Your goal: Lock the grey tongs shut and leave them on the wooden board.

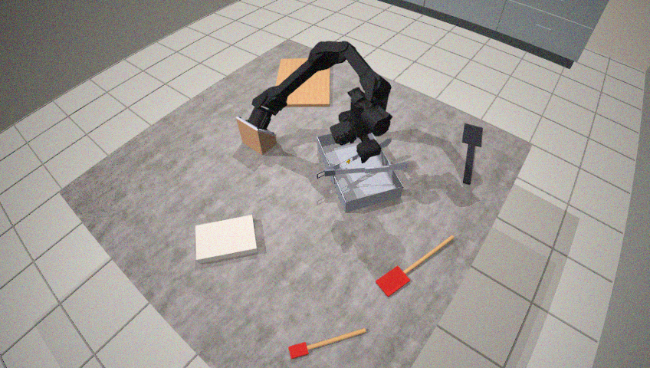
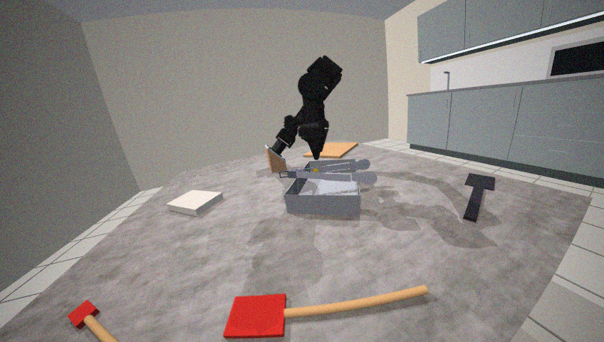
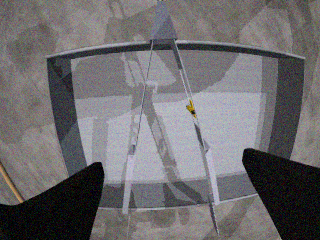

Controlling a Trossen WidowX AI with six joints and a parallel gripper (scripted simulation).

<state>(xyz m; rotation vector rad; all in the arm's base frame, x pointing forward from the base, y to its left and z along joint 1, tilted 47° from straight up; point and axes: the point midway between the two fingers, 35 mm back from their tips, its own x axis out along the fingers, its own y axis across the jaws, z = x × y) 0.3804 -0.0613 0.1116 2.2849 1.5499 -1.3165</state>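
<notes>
Right now my gripper tip is 3 cm past the yellow lock slider and 6 cm above it. Round my gripper tip: grey roasting tin: 1 cm behind, 3 cm to the left, 10 cm below; white block: 20 cm behind, 42 cm to the right, 12 cm below; black spatula: 30 cm ahead, 37 cm to the left, 12 cm below.
</notes>
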